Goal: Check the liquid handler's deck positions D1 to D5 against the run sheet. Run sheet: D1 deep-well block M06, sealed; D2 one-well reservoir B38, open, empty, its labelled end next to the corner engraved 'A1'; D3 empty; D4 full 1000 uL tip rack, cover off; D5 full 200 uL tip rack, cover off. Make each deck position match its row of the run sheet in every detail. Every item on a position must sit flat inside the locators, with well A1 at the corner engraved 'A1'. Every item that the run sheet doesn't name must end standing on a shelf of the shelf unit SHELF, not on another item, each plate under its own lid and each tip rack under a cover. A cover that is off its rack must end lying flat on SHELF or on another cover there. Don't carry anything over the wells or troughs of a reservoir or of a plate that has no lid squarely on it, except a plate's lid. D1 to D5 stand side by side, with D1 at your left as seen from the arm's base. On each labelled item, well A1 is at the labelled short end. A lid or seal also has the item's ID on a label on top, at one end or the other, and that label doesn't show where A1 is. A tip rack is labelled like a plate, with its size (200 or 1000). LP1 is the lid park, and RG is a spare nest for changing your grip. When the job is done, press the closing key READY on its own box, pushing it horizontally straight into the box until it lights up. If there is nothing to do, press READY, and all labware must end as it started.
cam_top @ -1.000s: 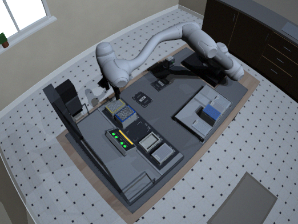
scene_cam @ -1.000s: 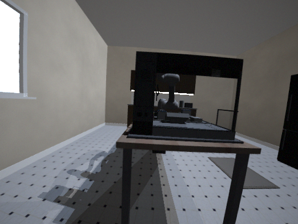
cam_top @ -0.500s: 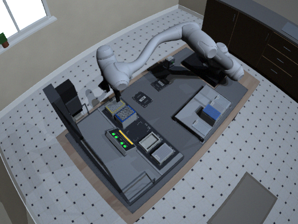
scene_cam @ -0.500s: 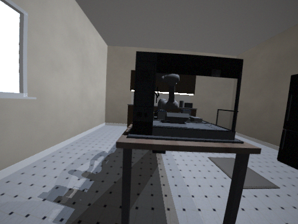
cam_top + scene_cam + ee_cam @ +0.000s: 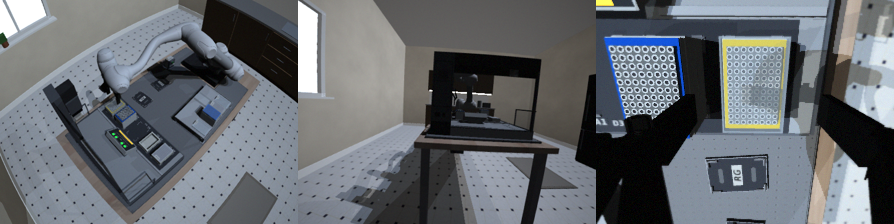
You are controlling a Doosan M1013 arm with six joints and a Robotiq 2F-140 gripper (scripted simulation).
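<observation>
Now: the clear tip rack cover 100 mm below my hand. Round my hand: blue-framed tip rack 120 mm to the left, 100 mm below; yellow-framed tip rack 10 mm behind, 120 mm below; white one-well reservoir 10 mm ahead, 370 mm to the left, 160 mm below.
</observation>
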